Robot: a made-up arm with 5 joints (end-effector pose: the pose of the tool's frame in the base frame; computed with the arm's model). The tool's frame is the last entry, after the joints. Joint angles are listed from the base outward.
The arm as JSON. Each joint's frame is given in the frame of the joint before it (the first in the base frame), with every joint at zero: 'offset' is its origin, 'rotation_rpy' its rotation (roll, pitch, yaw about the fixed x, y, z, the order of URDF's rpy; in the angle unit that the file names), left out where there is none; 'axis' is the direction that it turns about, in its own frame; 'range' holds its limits. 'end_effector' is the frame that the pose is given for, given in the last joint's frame.
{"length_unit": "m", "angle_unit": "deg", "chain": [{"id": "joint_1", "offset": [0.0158, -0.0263, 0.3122], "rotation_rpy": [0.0, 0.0, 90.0], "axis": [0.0, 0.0, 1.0], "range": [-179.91, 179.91]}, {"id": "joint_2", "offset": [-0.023, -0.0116, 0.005], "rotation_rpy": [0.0, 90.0, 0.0], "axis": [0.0, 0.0, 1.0], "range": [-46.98, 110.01]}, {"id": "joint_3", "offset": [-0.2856, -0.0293, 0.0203], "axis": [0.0, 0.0, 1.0], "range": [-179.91, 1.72]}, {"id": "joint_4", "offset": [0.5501, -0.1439, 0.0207], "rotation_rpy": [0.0, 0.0, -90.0], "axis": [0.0, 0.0, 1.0], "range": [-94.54, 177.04]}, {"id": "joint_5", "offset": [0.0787, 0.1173, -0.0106], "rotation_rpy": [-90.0, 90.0, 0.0], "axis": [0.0, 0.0, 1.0], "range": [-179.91, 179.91]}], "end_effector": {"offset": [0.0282, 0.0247, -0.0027], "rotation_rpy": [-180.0, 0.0, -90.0]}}
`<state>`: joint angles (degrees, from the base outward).
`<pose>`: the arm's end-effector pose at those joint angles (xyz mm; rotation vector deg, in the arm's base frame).
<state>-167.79 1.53 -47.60 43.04 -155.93</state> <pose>-627.5 -189.1 215.4 -0.95 2.88 -11.86</pose>
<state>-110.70 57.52 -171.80 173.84 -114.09</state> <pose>-224.3 -651.5 646.4 55.08 -22.69 3.08</pose>
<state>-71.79 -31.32 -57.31 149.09 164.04</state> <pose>176.5 -382.5 568.2 52.49 -50.47 110.43</pose>
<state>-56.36 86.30 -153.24 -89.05 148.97</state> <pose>512.3 -692.5 362.7 -123.73 118.22 35.50</pose>
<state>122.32 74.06 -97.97 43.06 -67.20</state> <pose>-336.8 580.2 -216.6 13.17 -25.24 -168.22</pose>
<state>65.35 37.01 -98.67 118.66 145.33</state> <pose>270.7 636.2 261.1 -59.35 -16.28 -72.84</pose>
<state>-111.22 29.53 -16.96 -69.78 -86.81</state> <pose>-129.2 -347.7 9.6 -56.90 9.03 -22.34</pose>
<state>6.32 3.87 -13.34 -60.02 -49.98</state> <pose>445.9 -8.5 120.2 -26.79 -66.89 49.01</pose>
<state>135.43 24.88 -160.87 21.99 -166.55</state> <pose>-358.9 302.0 1206.0 31.50 113.12 -36.98</pose>
